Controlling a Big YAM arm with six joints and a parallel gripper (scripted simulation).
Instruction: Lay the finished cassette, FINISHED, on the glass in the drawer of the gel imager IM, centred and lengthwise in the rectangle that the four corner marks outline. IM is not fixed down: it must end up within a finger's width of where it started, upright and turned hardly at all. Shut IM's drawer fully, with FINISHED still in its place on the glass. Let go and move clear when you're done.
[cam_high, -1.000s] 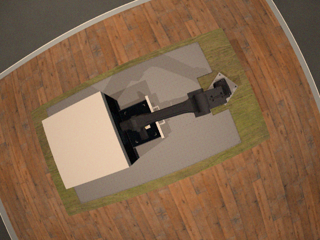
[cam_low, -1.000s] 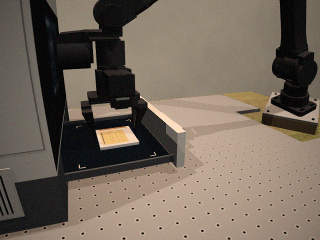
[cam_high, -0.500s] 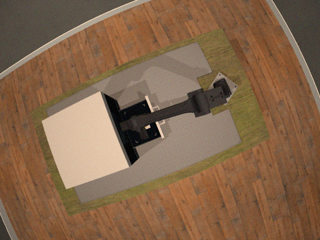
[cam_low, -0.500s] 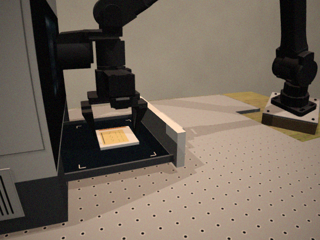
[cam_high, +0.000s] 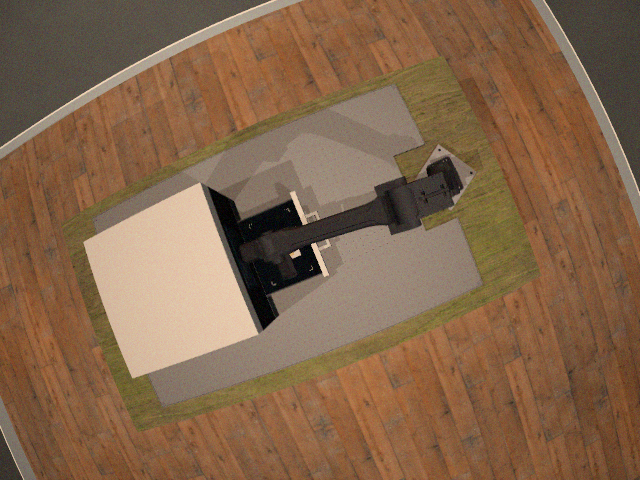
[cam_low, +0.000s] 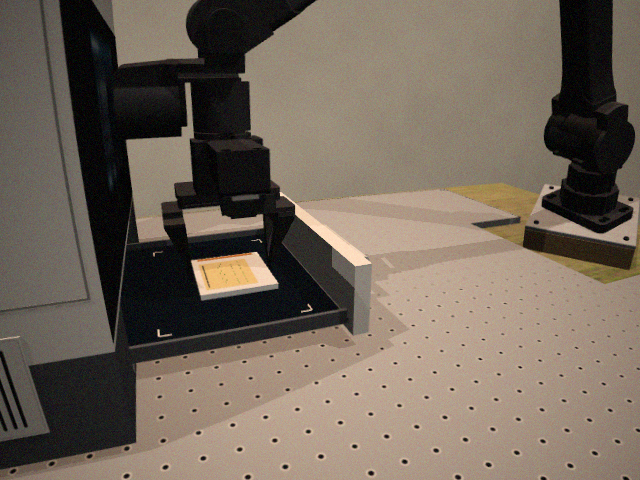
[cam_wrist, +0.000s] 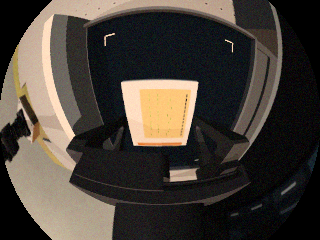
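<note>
My gripper is now 10 mm to the left of the cassette and 10 mm above it. From my hand the other things lie so: imager drawer (20 mm ahead).
</note>
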